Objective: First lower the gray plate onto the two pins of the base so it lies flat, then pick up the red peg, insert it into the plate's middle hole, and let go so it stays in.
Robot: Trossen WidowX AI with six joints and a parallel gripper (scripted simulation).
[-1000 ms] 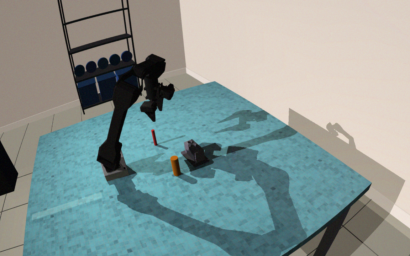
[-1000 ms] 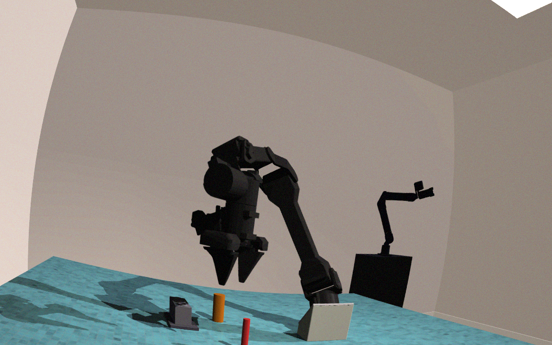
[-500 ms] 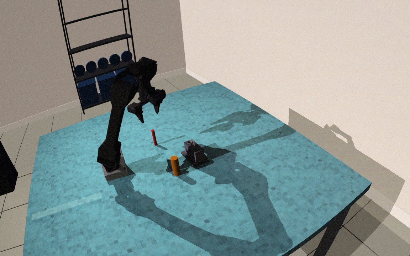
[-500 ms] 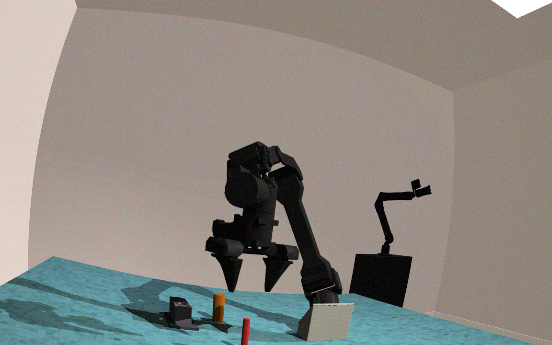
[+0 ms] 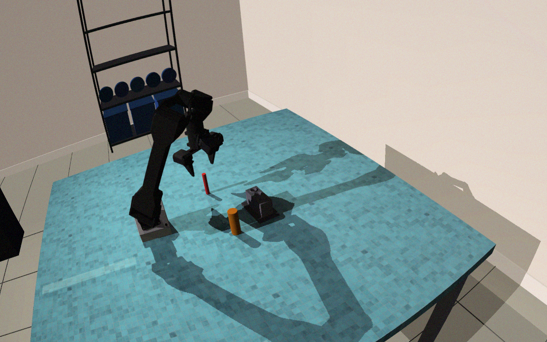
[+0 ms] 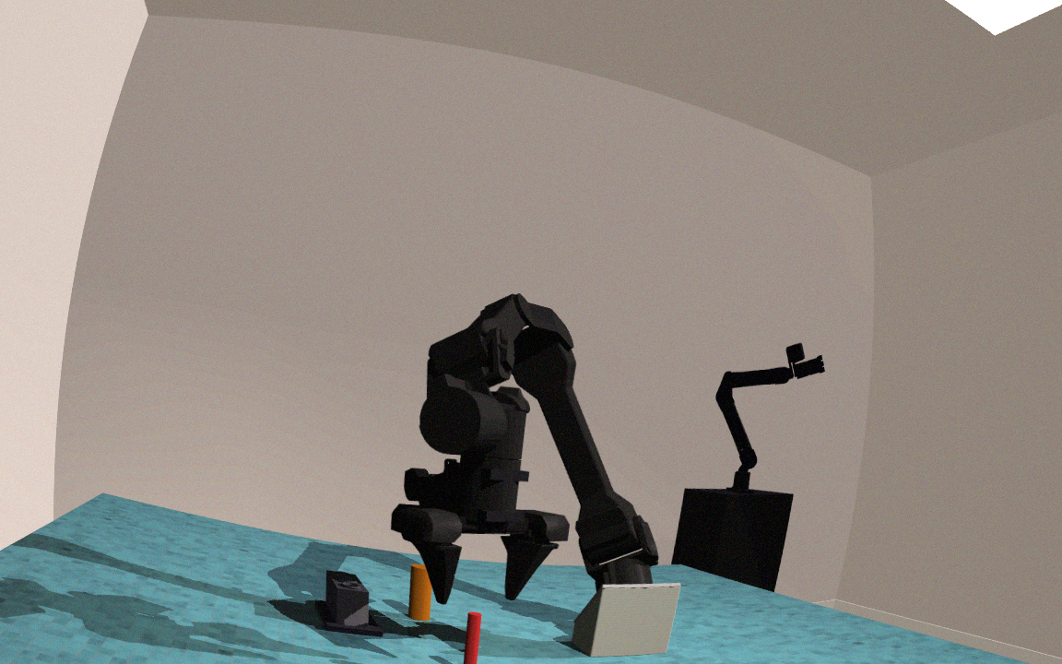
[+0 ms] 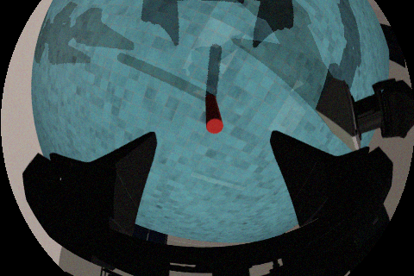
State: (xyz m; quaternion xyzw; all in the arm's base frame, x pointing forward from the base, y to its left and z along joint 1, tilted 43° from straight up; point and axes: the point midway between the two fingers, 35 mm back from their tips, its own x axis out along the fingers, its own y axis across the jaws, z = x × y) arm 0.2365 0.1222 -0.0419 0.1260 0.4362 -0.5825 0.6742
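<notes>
Right now my gripper tip is 50 mm above the red peg. The rest, counted from my gripper tip: gray plate (190 mm to the right, 110 mm ahead, 50 mm below); orange cylinder (250 mm to the right, 50 mm below, 10 mm ahead); base (190 mm to the right, 110 mm ahead, 90 mm below).
</notes>
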